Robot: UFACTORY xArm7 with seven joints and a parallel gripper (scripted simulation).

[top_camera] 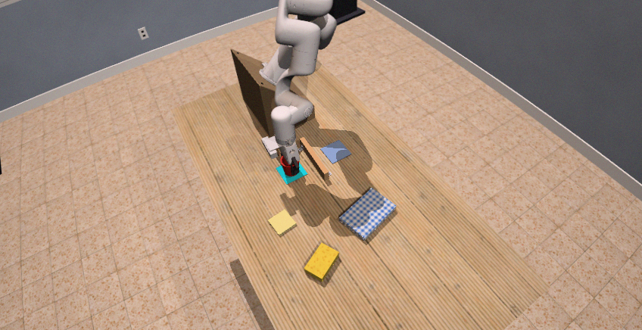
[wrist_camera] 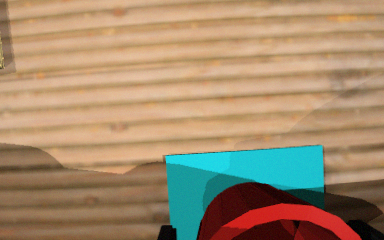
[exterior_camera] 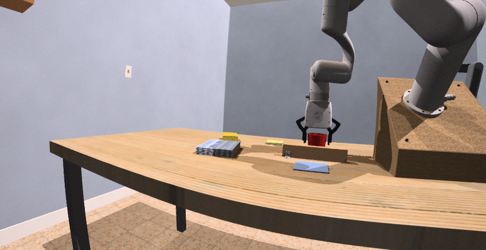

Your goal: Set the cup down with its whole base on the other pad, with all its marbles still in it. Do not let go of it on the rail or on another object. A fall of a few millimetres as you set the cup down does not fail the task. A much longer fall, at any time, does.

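Now: the red cup 2 cm below my hand. Also, from my hand: cyan pad (6 cm below); then yellow sponge (39 cm ahead, 15 cm to the right, 3 cm below); then wooden rail (2 cm ahead, 10 cm to the left, 4 cm below).
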